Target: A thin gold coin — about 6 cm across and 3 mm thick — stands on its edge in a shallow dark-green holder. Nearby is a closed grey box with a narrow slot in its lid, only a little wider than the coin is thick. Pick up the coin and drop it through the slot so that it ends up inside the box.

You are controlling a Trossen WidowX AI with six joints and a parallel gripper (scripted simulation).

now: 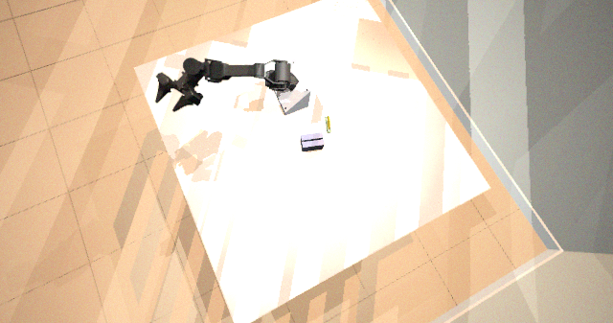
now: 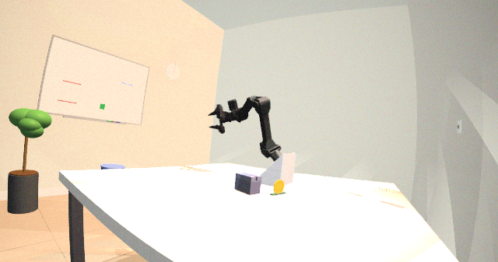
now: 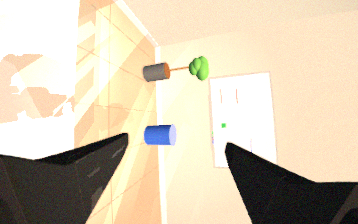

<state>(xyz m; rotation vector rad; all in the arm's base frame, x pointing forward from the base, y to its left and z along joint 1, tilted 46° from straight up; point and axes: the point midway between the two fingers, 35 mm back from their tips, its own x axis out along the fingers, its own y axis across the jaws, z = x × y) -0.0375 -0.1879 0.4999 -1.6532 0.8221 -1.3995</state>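
Right now the gold coin is 58 cm to the left of my gripper tip, 31 cm ahead of it and 28 cm below it.
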